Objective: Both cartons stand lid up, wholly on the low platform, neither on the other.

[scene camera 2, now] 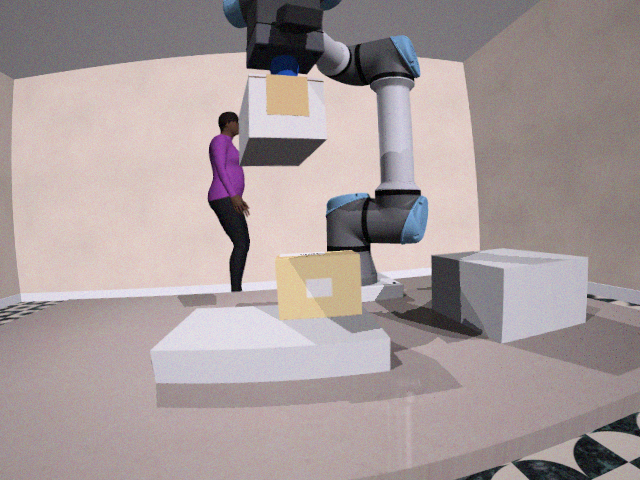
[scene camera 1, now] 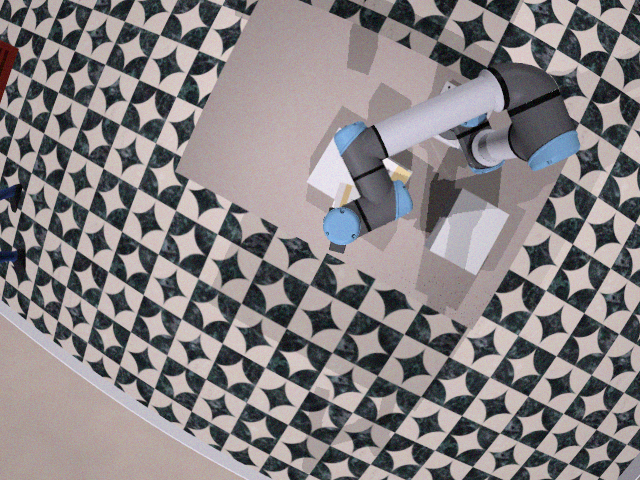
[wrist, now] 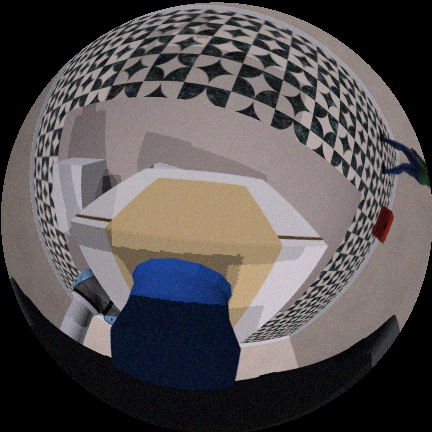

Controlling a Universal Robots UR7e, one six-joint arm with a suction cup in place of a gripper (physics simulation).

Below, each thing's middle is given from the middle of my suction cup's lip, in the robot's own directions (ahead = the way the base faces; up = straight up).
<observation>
I see the low platform (scene camera 2: 233, 344) 36 cm below my suction cup, 15 cm behind it and 1 cm to the right of it. From my suction cup the other things lie so: taller block (scene camera 2: 505, 294) 43 cm to the left, 32 cm below, 9 cm behind.
</observation>
